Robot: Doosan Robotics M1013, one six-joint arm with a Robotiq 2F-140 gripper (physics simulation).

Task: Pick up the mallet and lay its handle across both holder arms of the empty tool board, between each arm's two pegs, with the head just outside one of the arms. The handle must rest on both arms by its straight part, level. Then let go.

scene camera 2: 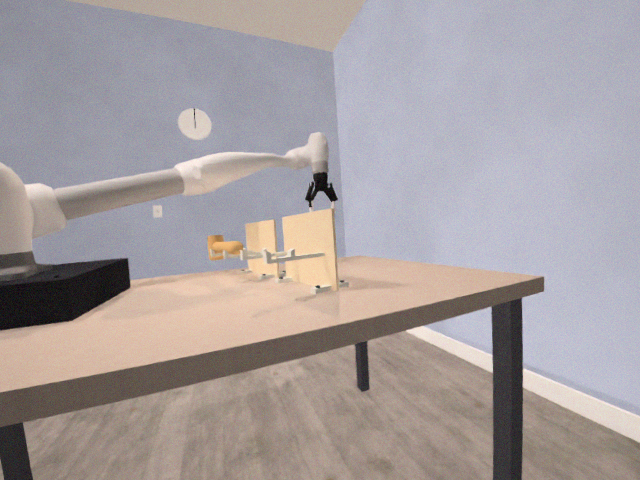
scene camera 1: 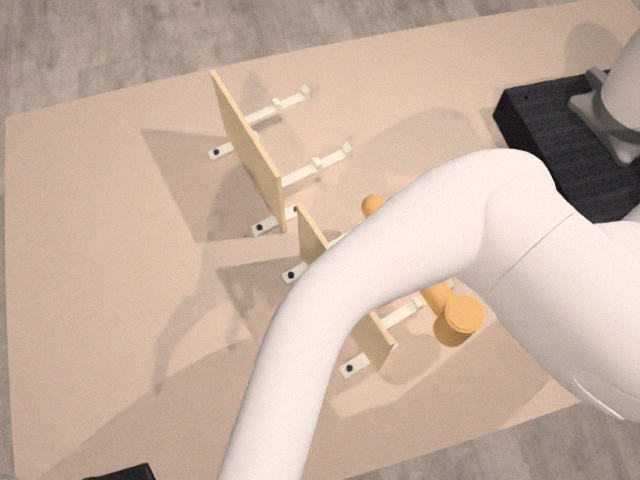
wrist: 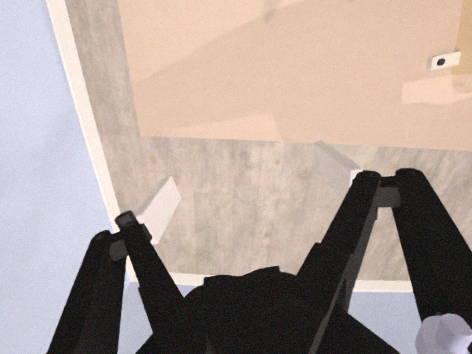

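Where they show: gripper, fingertip midpoint: (wrist: 242, 171); arm's base, origin of the base link: (scene camera 1: 624, 121).
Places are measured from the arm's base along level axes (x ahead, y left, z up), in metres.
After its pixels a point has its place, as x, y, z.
The orange mallet (scene camera 1: 463, 314) {0.548, 0.217, 0.072} (scene camera 2: 226, 246) {0.548, 0.014, 0.030} lies across the holder arms of the second tool board (scene camera 1: 373, 338) {0.682, 0.188, 0.046} (scene camera 2: 261, 248) {0.687, 0.076, 0.009}; the robot's arm hides most of its handle in scene camera 1. The empty tool board (scene camera 1: 248, 152) {0.729, -0.214, 0.028} (scene camera 2: 310, 242) {0.724, -0.248, 0.030} stands upright, and its two cream holder arms (scene camera 1: 263, 114) {0.668, -0.302, 0.003} (scene camera 1: 302, 173) {0.653, -0.147, 0.003}, each with two pegs, carry no tool. My gripper (scene camera 2: 322, 207) {1.099, 0.271, 0.153} (wrist: 242, 171) {1.099, 0.271, 0.153} is open and empty, pointing down. In scene camera 2 it shows above the top edge of the empty board, but the wrist view puts it beyond the table's edge, away from the mallet.
The table (scene camera 1: 93, 206) {1.047, -0.309, -0.093} (scene camera 2: 175, 330) {0.380, -0.382, -0.093} (wrist: 300, 90) {0.975, 0.218, -0.092} bears both boards and the black robot base (scene camera 1: 547, 149) {0.200, -0.006, 0.003} (scene camera 2: 98, 289) {0.211, -0.038, -0.052}. My white arm (scene camera 1: 330, 304) {0.776, 0.219, 0.421} (scene camera 2: 232, 164) {0.608, 0.107, 0.333} spans over the mallet's board. A board foot (wrist: 447, 60) {0.704, 0.192, -0.081} shows at the wrist view's right edge.
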